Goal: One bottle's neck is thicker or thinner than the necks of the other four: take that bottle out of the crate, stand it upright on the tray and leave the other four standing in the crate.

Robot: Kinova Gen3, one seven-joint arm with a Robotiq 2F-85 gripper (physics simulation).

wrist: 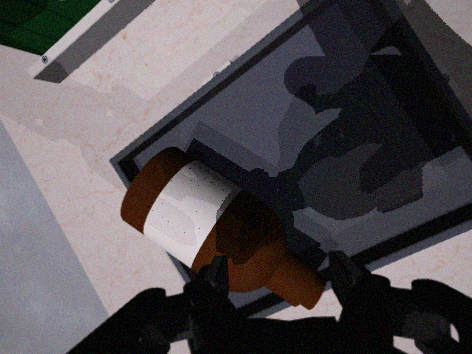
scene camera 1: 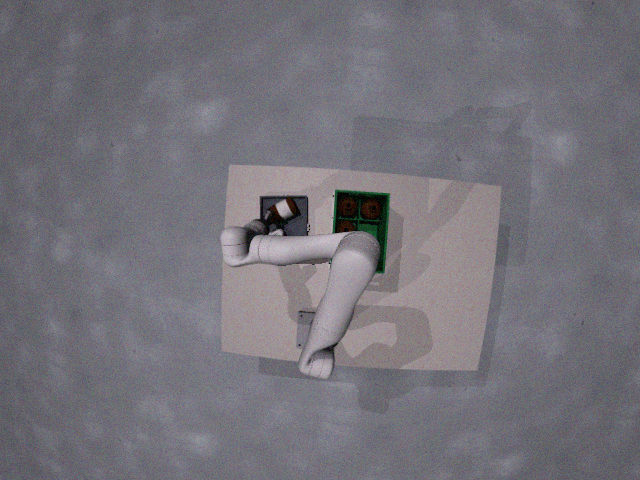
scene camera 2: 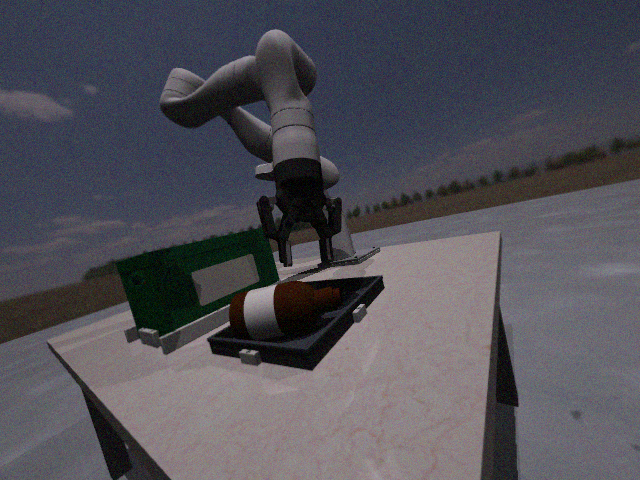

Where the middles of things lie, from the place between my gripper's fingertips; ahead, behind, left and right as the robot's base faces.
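Looking at my gripper, I find it 10 mm past the tray floor (scene camera 2: 302, 338), 40 mm to the left of it and 80 mm above it.
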